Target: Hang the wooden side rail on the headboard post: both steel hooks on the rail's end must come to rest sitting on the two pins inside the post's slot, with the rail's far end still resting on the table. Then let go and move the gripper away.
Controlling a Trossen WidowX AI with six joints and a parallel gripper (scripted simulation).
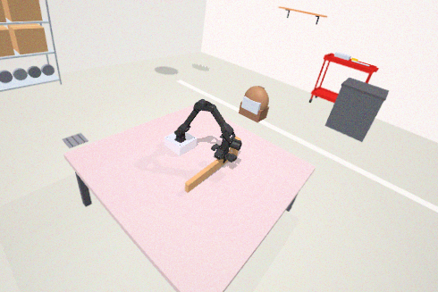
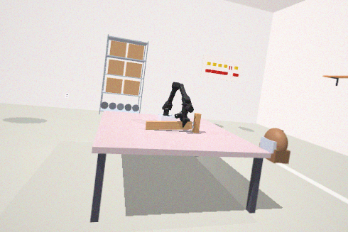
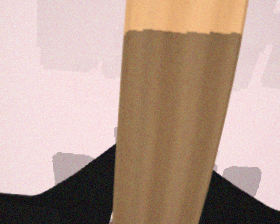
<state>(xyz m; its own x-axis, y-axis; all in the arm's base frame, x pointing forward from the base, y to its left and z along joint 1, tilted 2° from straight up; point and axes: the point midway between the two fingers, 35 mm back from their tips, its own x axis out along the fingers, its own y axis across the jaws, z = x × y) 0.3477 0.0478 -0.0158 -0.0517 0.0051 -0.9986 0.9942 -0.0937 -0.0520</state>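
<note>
The wooden headboard post lies 13 cm to the left of my gripper tip, 4 cm above it and 1 cm ahead of it.
</note>
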